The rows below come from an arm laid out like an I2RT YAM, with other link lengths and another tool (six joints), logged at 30 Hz.
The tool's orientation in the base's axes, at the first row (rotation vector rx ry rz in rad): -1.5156, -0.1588, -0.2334
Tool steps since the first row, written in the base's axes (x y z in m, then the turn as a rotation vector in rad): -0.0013, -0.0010, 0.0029, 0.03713, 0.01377, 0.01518; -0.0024, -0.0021, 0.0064, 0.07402, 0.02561, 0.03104; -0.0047, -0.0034, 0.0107, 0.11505, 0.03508, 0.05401; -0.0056, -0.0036, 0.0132, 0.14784, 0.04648, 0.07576; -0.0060, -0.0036, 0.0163, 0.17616, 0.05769, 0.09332; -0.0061, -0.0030, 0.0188, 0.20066, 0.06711, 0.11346; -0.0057, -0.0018, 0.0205, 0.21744, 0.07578, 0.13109; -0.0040, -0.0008, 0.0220, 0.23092, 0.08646, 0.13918; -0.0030, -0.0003, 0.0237, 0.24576, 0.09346, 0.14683; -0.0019, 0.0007, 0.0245, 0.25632, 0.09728, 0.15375; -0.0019, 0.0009, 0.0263, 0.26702, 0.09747, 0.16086; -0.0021, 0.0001, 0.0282, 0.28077, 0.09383, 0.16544; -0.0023, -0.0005, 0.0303, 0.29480, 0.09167, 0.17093
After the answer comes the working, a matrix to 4 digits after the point.
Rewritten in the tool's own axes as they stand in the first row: -0.0005, -0.0032, -0.0009, 0.03895, -0.00487, 0.01606; -0.0006, -0.0069, -0.0019, 0.07793, -0.01054, 0.03022; -0.0017, -0.0117, -0.0030, 0.12281, -0.02215, 0.04256; -0.0020, -0.0143, -0.0031, 0.15931, -0.03456, 0.05641; -0.0016, -0.0174, -0.0030, 0.19046, -0.04404, 0.06968; -0.0011, -0.0198, -0.0023, 0.21865, -0.05704, 0.08113; -0.0003, -0.0213, -0.0010, 0.23878, -0.06956, 0.09138; 0.0016, -0.0223, 0.0002, 0.25326, -0.07360, 0.10301; 0.0030, -0.0237, 0.0008, 0.26914, -0.07703, 0.11101; 0.0042, -0.0242, 0.0019, 0.28087, -0.08093, 0.11561; 0.0046, -0.0259, 0.0022, 0.29297, -0.08513, 0.11661; 0.0049, -0.0278, 0.0015, 0.30760, -0.08628, 0.11379; 0.0053, -0.0299, 0.0010, 0.32264, -0.08817, 0.11250
The tool's axes in the first row as the columns of a matrix, in the base's axes (rounded; the answer above uses it unrounded):
0.9674, 0.2496, 0.0415
-0.0530, 0.0394, 0.9978
0.2475, -0.9675, 0.0514

